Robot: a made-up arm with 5 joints.
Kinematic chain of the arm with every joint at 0, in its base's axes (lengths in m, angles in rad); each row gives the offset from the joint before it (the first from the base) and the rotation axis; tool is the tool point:
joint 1: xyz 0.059 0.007 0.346 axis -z
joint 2: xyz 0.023 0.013 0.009 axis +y
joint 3: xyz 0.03 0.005 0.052 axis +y
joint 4: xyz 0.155 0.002 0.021 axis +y
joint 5: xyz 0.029 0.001 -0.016 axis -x
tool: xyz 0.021 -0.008 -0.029
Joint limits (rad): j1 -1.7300..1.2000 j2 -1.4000..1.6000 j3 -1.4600..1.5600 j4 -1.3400..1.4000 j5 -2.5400..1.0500
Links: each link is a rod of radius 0.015 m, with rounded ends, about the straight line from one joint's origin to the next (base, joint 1, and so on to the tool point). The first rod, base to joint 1, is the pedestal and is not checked.
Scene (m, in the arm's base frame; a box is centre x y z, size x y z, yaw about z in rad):
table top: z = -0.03
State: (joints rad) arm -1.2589 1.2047 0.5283 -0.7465 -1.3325
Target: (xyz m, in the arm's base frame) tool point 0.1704 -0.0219 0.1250
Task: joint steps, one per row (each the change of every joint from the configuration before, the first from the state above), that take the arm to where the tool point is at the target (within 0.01 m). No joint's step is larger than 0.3 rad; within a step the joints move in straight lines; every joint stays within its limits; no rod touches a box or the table.
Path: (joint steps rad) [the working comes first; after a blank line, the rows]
Joints at the target: 0.5963 1.2303 0.3515 -0.8003 -0.8961
Straight joint move there: clear.

1: 0.2650 0.0037 -0.0253 -0.0077 0.0623
2: 0.2651 0.0036 -0.0252 -0.0077 0.0624
3: 0.2650 0.0037 -0.0253 -0.0077 0.0623
4: 0.2650 0.0036 -0.0253 -0.0077 0.0624
5: 0.2650 0.0037 -0.0252 -0.0076 0.0623
6: 0.2651 0.0036 -0.0253 -0.0077 0.0624
7: 0.2650 0.0037 -0.0252 -0.0077 0.0623

